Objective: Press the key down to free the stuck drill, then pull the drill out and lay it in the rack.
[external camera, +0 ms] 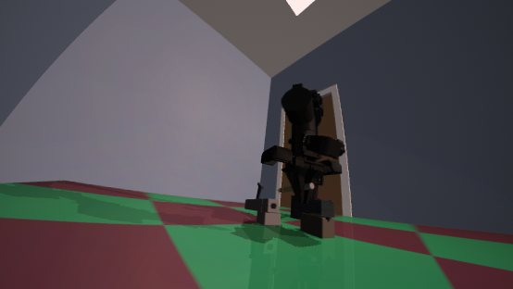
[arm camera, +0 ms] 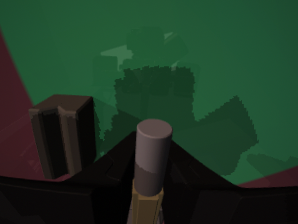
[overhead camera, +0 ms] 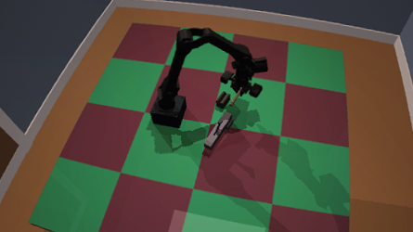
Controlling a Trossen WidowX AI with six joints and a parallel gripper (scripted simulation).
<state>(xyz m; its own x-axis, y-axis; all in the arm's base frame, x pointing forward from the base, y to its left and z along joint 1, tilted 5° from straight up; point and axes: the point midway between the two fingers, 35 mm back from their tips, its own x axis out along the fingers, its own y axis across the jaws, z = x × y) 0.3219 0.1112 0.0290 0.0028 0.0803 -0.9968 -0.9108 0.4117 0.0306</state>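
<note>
My gripper tip is now 8 cm past the dark rack and 5 cm above it. The rest, counted from my gripper tip: key 8 cm behind, 19 cm to the right, 1 cm above; then grey holder block 8 cm behind, 18 cm to the right, 3 cm below; then drill 2 cm behind, 3 cm to the right, 3 cm above.
</note>
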